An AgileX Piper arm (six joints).
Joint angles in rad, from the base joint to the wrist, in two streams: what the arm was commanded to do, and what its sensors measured. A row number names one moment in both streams.
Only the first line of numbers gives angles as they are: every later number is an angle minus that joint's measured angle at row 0.
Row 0, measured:
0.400 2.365 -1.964 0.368 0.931 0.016
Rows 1 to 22, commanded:
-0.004 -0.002 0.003 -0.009 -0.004 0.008
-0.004 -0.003 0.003 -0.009 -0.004 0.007
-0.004 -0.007 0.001 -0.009 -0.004 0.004
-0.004 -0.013 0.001 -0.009 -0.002 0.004
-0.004 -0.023 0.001 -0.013 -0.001 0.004
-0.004 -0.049 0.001 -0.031 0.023 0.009
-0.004 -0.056 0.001 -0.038 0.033 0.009
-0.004 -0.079 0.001 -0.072 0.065 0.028
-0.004 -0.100 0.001 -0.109 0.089 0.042
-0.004 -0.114 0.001 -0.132 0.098 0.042
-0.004 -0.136 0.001 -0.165 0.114 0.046
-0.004 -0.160 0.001 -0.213 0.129 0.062
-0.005 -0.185 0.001 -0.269 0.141 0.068
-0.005 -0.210 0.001 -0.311 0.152 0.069
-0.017 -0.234 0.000 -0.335 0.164 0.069
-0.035 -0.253 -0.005 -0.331 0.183 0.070
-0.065 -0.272 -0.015 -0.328 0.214 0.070
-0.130 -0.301 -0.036 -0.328 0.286 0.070
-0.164 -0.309 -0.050 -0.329 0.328 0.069
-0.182 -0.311 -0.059 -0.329 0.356 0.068
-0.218 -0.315 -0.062 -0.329 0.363 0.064
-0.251 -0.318 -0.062 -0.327 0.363 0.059
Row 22, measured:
-0.228 -0.310 -0.059 -0.322 0.280 0.059
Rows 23 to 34, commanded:
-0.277 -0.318 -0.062 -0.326 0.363 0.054
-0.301 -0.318 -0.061 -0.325 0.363 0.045
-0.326 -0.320 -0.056 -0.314 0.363 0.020
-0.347 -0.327 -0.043 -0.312 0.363 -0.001
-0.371 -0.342 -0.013 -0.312 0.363 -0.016
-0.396 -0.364 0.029 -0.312 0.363 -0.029
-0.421 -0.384 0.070 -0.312 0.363 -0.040
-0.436 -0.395 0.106 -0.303 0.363 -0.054
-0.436 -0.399 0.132 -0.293 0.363 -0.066
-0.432 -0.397 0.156 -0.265 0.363 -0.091
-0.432 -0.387 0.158 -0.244 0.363 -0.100
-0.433 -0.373 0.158 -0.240 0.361 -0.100
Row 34, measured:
-0.432 -0.386 0.151 -0.256 0.289 -0.082
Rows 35 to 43, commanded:
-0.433 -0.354 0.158 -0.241 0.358 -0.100
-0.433 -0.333 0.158 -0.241 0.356 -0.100
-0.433 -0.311 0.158 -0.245 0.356 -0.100
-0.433 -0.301 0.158 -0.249 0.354 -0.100
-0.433 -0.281 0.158 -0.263 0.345 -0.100
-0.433 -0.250 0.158 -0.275 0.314 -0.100
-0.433 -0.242 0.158 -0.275 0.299 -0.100
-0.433 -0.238 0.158 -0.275 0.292 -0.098
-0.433 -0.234 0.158 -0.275 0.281 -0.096
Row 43, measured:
-0.432 -0.240 0.151 -0.271 0.288 -0.084
